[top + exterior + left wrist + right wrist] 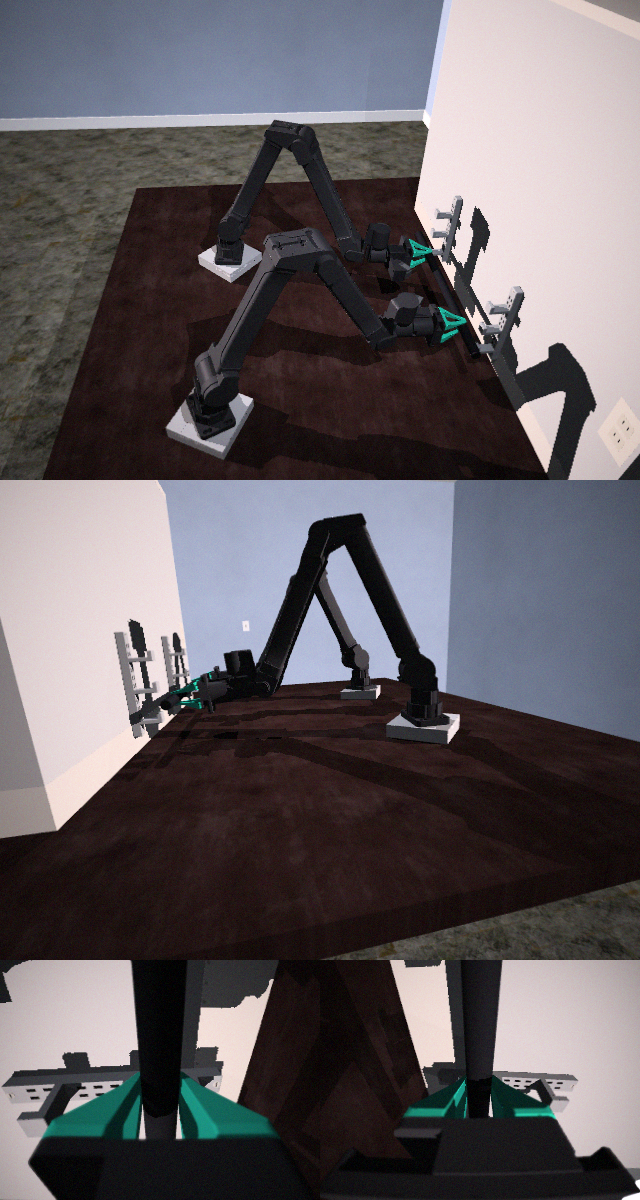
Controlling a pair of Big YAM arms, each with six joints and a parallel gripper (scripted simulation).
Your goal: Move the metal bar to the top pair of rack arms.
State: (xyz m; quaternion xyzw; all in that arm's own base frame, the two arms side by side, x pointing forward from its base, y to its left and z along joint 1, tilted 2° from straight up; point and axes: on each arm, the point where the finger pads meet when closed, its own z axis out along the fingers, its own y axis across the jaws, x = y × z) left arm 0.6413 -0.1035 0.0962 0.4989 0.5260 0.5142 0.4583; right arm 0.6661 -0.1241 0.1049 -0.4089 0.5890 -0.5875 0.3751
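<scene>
Now: the dark metal bar 1 cm behind my right hand and 15 cm to the left of it. Also, from my right hand: white wall (24 cm ahead, 14 cm to the left, 33 cm above).
</scene>
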